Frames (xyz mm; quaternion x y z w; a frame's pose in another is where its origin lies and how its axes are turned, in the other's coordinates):
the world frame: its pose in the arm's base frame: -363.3 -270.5 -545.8 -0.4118 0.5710 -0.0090 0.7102
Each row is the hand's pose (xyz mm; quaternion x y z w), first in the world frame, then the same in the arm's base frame.
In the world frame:
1: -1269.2 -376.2 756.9 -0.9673 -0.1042 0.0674 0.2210
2: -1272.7 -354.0 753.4 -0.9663 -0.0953 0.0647 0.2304
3: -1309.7 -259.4 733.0 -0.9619 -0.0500 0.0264 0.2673
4: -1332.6 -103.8 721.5 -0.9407 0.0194 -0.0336 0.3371
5: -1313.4 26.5 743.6 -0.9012 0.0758 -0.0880 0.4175
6: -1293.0 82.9 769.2 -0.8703 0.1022 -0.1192 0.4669
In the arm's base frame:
1: -13.2 528.9 704.7 0.7404 -0.0886 -0.6411 0.1813
2: -27.4 543.2 694.2 0.7450 -0.0992 -0.6348 0.1793
3: -100.3 611.9 667.5 0.7786 -0.1366 -0.5862 0.1775
4: -188.8 719.2 593.2 0.8259 -0.2009 -0.5022 0.1593
5: -223.7 808.7 500.4 0.8615 -0.2641 -0.4171 0.1187
6: -221.4 850.8 450.7 0.8774 -0.2979 -0.3660 0.0862

